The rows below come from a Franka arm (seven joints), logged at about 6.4 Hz.
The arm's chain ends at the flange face. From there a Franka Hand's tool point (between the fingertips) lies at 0.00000 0.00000 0.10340 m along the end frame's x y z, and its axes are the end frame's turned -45 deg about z.
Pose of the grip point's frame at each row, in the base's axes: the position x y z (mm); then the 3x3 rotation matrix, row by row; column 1 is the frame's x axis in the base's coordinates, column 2 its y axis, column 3 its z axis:
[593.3, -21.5, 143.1], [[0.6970, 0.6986, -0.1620], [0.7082, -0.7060, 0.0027], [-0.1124, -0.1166, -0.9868]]
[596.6, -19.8, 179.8], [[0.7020, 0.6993, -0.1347], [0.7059, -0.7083, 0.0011], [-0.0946, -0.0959, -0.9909]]
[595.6, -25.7, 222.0], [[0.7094, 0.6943, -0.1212], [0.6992, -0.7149, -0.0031], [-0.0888, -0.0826, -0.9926]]
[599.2, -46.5, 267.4], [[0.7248, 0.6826, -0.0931], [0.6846, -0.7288, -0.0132], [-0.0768, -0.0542, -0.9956]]
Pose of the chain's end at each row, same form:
[610.1, -21.8, 245.1], [[0.9868, 0.0011, -0.1620], [0.0016, -1.0000, 0.0027], [-0.1619, -0.0030, -0.9868]]
[610.5, -19.9, 282.3], [[0.9909, -0.0019, -0.1347], [-0.0017, -1.0000, 0.0011], [-0.1347, -0.0009, -0.9909]]
[608.1, -25.4, 324.6], [[0.9926, -0.0107, -0.1212], [-0.0111, -0.9999, -0.0031], [-0.1212, 0.0044, -0.9926]]
[608.8, -45.1, 370.3], [[0.9952, -0.0298, -0.0931], [-0.0313, -0.9994, -0.0132], [-0.0926, 0.0160, -0.9956]]

